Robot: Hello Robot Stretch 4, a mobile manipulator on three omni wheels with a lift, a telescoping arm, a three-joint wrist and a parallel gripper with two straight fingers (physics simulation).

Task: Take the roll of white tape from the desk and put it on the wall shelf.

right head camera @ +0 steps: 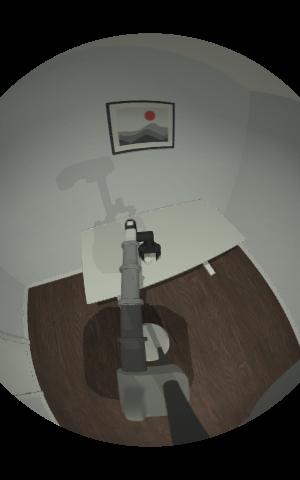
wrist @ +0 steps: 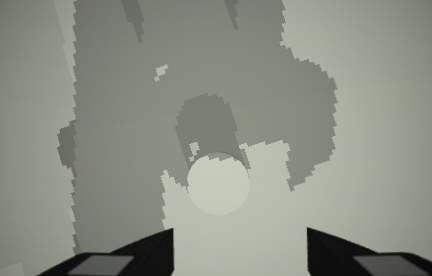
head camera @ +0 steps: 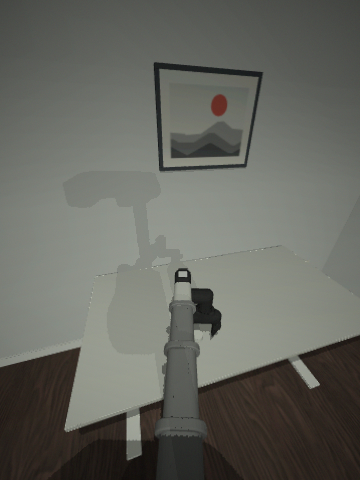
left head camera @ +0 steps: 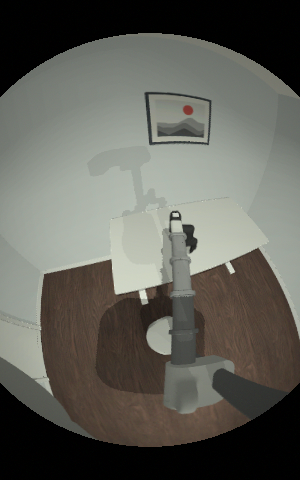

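The roll of white tape (wrist: 218, 184) shows in the wrist view as a plain pale disc lying flat on the pale desk (head camera: 280, 300) (left head camera: 235, 225) (right head camera: 195, 230) (wrist: 380, 165), its near part lit and its far rim in shadow. My gripper (wrist: 239, 249) is open and empty, pointing down over the desk. In the wrist view the disc shows beyond the fingertips, between their lines and a little nearer the left finger. In the head views the arm and wrist partly hide this area, and the pale shapes under the wrist are hard to tell apart. The wall shelf does not show in these views.
A framed picture (head camera: 207, 140) (left head camera: 181, 122) (right head camera: 144, 131) with a red sun hangs on the wall above the desk. The telescoping arm (head camera: 181, 385) (left head camera: 182, 300) (right head camera: 131, 285) reaches over the desk's front edge. A round white object (left head camera: 160, 336) (right head camera: 158, 340) is on the dark wood floor.
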